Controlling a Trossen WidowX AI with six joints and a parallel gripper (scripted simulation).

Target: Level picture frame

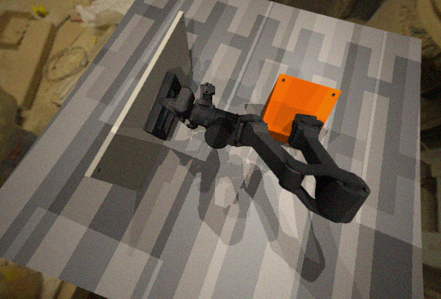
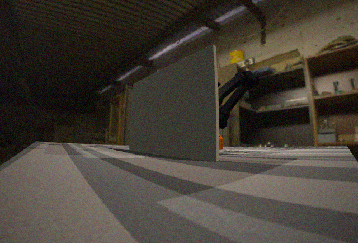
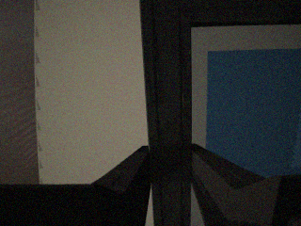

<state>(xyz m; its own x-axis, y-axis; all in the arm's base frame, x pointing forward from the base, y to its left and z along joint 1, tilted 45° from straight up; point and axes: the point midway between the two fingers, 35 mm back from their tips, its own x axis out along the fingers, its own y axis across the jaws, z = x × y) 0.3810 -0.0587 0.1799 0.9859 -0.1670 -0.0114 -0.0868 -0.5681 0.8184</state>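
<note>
The picture frame lies 1 cm ahead of my gripper tip, 1 cm to the right of it and 5 cm below it. Round my gripper tip: grey wall panel (2 cm ahead, 7 cm below).
</note>
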